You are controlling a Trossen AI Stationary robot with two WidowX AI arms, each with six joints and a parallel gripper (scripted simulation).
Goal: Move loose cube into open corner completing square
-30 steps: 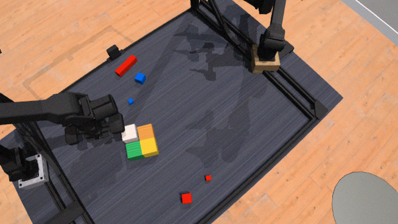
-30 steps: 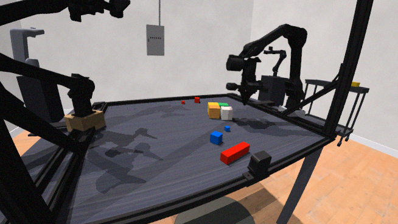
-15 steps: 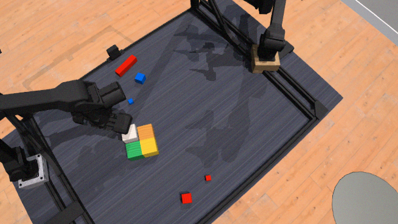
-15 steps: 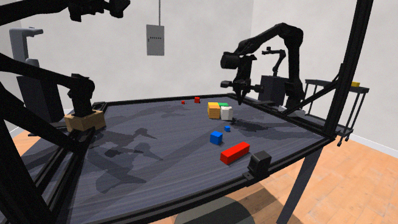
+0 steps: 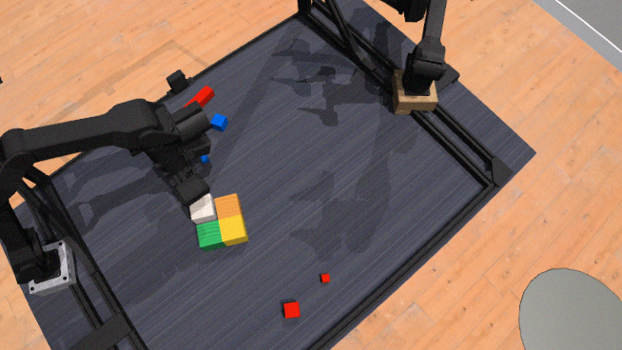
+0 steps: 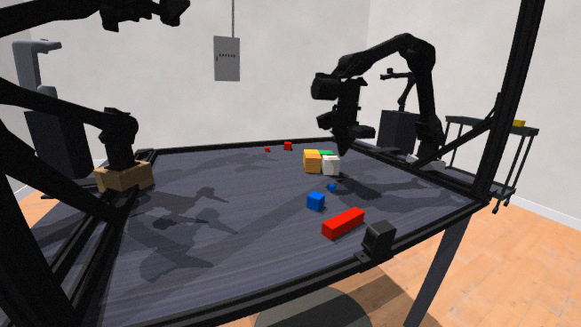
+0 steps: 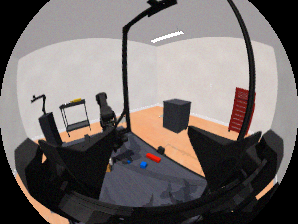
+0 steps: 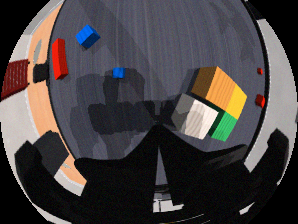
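The white cube is 7 cm ahead of my right hand and 9 cm below it. From my right hand the other things lie so: green cube (13 cm ahead, 1 cm to the right, 9 cm below); then orange cube (9 cm ahead, 5 cm to the left, 9 cm below); then yellow cube (14 cm ahead, 4 cm to the left, 9 cm below).
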